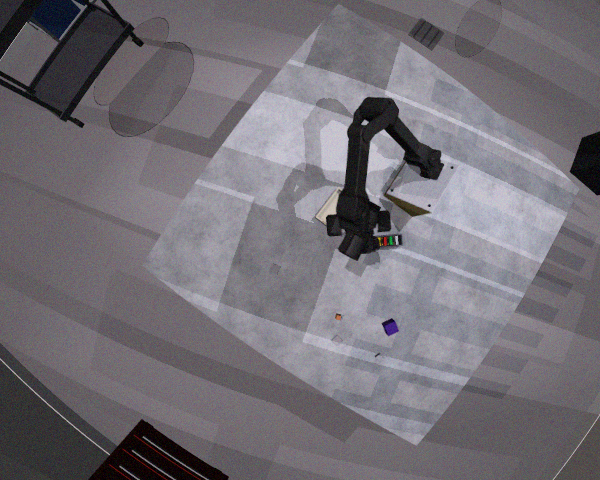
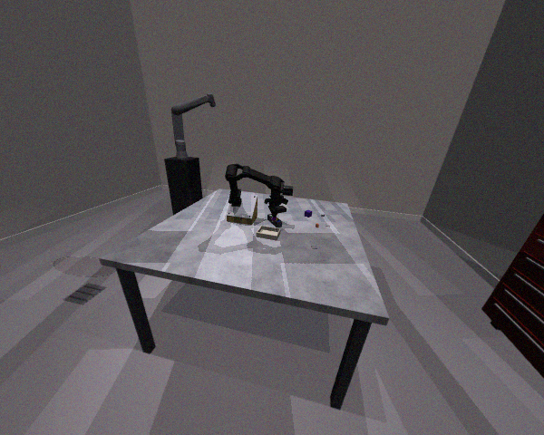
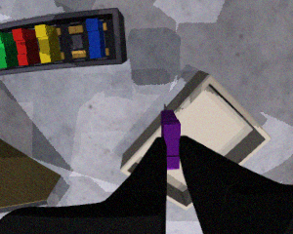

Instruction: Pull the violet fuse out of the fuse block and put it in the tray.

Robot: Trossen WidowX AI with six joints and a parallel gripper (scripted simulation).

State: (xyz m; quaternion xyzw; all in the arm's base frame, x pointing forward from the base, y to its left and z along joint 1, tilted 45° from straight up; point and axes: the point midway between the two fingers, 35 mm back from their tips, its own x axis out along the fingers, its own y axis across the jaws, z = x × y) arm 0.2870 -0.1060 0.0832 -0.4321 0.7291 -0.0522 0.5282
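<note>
Right now the cream tray is 20 mm behind my gripper tip, 60 mm to the right of it and 90 mm below it. The rest, counted from my gripper tip: yellow fuse 110 mm to the left, 70 mm below; violet fuse 10 mm below; blue fuse 20 mm ahead, 80 mm to the left, 70 mm below.
</note>
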